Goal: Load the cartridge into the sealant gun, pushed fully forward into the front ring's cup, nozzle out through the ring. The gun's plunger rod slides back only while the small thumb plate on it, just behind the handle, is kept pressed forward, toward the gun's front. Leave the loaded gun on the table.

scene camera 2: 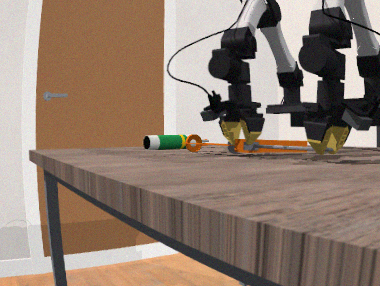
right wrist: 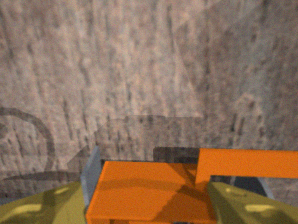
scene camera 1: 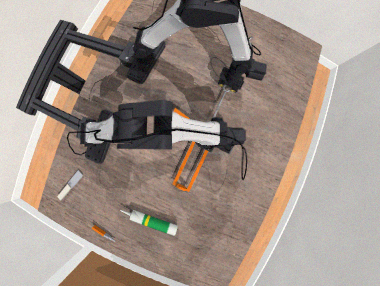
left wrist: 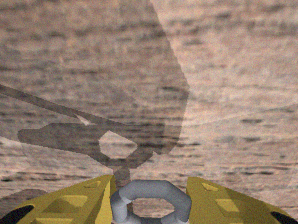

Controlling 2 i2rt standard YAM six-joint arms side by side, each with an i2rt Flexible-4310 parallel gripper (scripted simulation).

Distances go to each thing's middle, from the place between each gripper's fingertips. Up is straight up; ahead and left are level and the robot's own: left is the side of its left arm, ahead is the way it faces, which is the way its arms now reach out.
My right hand (scene camera 2: 242, 144) is 10 mm past the grey thumb plate (right wrist: 90, 175), 30 mm to the right of it and 10 mm above it. Also, from my right hand: orange sealant gun (right wrist: 122, 185): 50 mm behind, 10 mm below.
My left hand (scene camera 2: 325, 154) is 22 cm to the left of the grey thumb plate and 2 cm short of it. Also, from my left hand: orange sealant gun (25 cm to the right, 2 cm behind).
